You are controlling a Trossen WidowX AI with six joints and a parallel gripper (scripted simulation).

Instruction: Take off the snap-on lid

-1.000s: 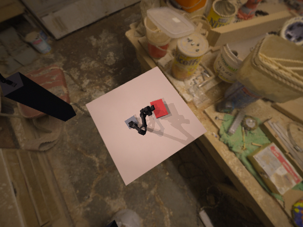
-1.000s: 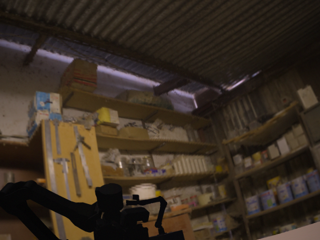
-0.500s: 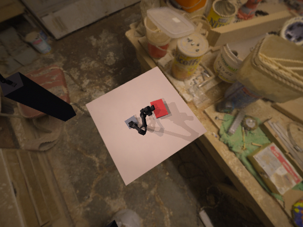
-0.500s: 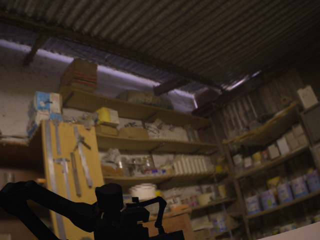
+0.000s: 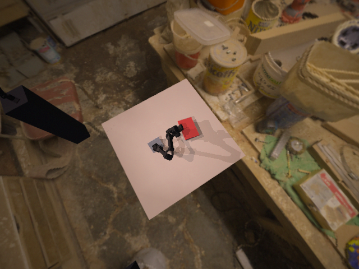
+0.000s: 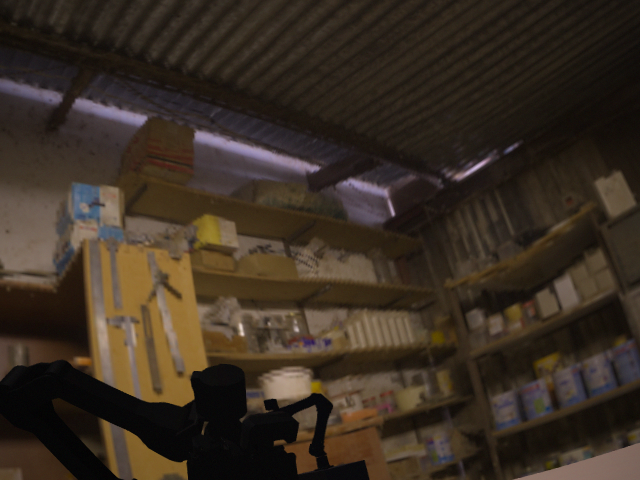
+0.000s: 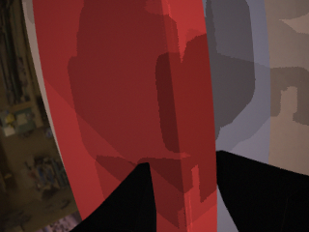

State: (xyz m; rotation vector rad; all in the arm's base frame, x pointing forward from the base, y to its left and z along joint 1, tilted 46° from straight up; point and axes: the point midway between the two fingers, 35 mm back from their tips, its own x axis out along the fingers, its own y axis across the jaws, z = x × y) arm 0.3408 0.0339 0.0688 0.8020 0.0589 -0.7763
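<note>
Now: gripper tip 7 cm short of the red lid and 2 cm to the left of it. Also, from my gripper tip: storage box (7 cm ahead, 6 cm below, 2 cm to the right).
</note>
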